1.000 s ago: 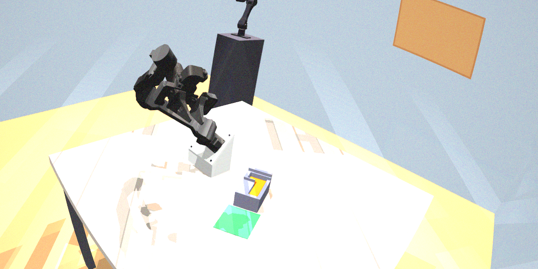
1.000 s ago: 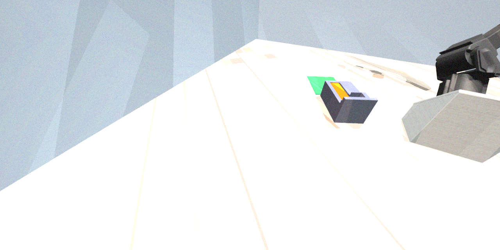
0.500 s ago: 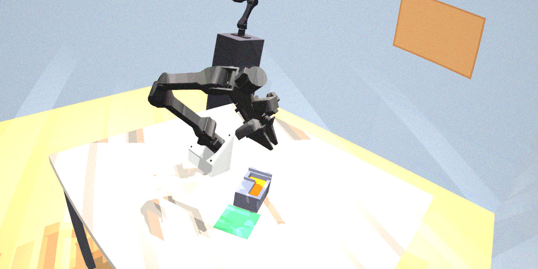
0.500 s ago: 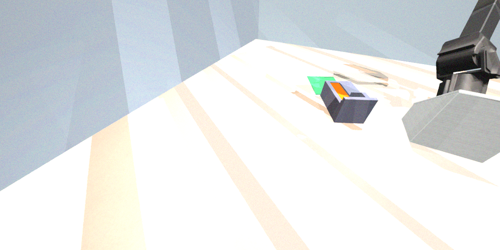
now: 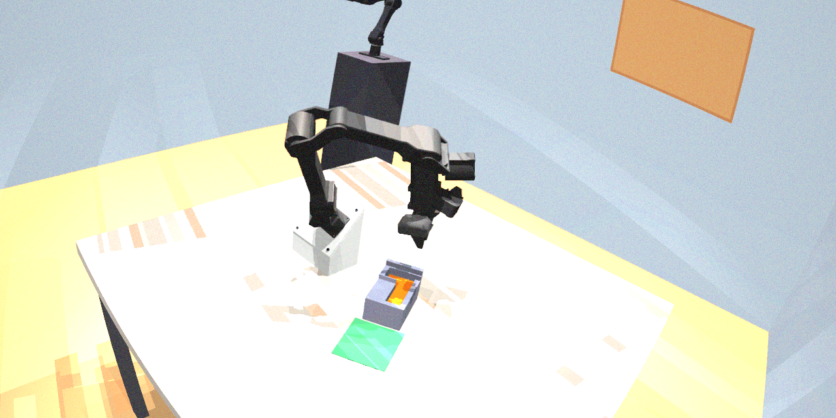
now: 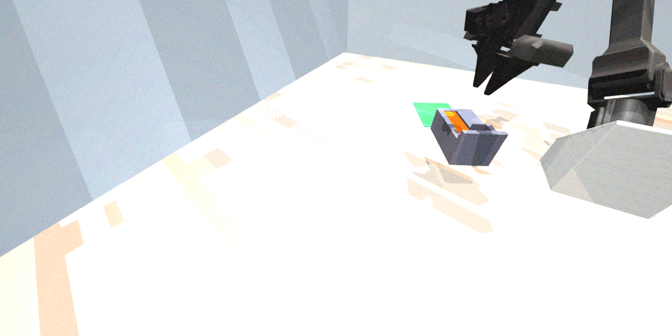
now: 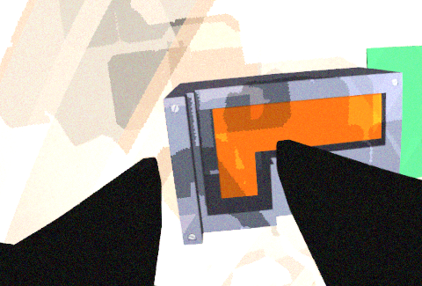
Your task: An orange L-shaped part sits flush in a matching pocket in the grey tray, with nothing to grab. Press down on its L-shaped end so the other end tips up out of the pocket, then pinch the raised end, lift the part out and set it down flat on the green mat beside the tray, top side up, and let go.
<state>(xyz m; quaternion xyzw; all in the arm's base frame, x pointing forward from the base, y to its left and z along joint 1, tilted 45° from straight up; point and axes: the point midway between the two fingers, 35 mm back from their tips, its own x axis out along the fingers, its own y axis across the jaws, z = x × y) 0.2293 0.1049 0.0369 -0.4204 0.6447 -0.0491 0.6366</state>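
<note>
Right now the orange L-shaped part is 120 mm below my gripper tip, 50 mm to the right of it and 10 mm behind it. From my gripper tip the other things lie so: green mat 200 mm to the right, 180 mm below, 60 mm ahead.
</note>
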